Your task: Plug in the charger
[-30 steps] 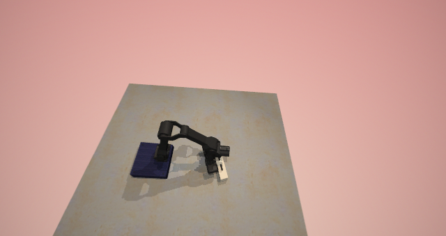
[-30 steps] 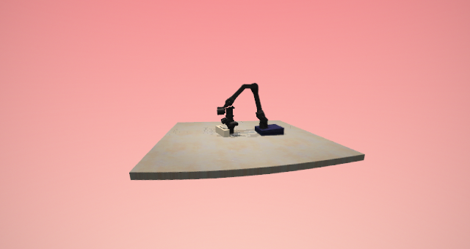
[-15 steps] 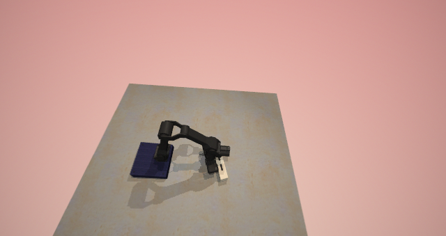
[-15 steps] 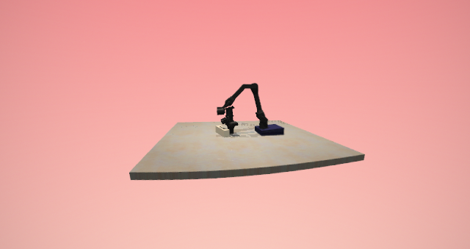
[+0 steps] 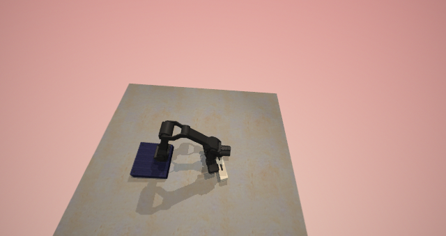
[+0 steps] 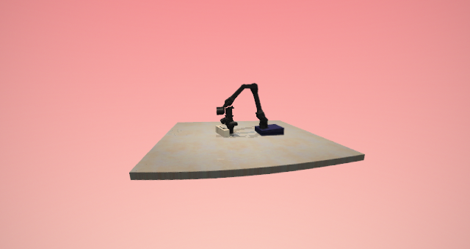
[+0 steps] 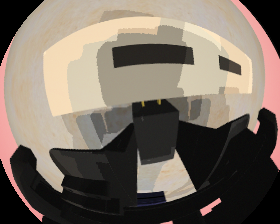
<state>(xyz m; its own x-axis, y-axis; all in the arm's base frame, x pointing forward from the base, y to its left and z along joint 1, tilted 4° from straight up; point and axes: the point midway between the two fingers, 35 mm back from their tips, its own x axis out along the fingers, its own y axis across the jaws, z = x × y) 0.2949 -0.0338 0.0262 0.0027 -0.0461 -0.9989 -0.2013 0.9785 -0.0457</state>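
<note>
The dark charger lies 2 cm ahead of my gripper tip and 1 cm above it.
</note>
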